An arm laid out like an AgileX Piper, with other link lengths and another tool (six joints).
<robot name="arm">
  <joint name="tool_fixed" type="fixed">
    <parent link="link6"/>
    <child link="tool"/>
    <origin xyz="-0.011 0.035 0.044" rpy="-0.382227 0 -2.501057"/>
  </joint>
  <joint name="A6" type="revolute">
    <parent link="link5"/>
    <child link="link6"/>
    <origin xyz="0 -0.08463 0" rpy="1.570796 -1.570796 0"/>
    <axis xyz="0 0 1"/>
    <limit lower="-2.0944" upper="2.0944"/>
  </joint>
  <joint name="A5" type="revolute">
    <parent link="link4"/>
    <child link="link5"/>
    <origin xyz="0 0 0" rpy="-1.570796 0 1.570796"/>
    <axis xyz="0 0 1"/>
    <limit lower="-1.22" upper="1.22"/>
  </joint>
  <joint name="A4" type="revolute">
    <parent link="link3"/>
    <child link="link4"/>
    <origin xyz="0.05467 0.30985 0" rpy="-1.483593 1.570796 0"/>
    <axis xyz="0 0 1"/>
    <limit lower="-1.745" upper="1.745"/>
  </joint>
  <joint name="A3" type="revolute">
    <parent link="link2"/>
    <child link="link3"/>
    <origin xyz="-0.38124 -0.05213 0" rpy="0 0 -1.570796"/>
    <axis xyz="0 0 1"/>
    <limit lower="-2.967" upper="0"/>
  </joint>
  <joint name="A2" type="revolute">
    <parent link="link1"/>
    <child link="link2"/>
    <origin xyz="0 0 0" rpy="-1.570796 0 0"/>
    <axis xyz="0 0 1"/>
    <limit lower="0" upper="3.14"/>
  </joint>
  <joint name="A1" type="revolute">
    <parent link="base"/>
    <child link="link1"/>
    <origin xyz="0 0 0.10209"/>
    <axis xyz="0 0 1"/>
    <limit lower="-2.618" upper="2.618"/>
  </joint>
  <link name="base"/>
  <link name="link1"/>
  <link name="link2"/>
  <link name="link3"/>
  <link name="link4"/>
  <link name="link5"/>
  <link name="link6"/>
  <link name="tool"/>
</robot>
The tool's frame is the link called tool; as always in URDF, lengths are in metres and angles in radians.
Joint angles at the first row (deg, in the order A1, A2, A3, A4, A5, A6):
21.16, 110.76, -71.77, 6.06, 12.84, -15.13
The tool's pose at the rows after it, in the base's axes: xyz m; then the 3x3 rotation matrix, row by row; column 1 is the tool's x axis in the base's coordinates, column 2 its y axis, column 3 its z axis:
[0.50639, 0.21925, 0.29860], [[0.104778, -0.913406, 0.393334], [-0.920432, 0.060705, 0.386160], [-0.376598, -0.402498, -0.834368]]
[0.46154, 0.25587, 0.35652], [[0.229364, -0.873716, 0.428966], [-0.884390, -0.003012, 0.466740], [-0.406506, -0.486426, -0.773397]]
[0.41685, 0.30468, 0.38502], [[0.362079, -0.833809, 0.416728], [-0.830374, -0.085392, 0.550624], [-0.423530, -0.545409, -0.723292]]
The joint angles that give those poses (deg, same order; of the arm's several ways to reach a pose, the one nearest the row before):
23.64, 102.68, -71.83, 6.33, 12.84, -15.18
29.25, 96.55, -71.83, 6.52, 12.78, -15.18
36.47, 93.89, -71.83, 6.62, 10.89, -15.23

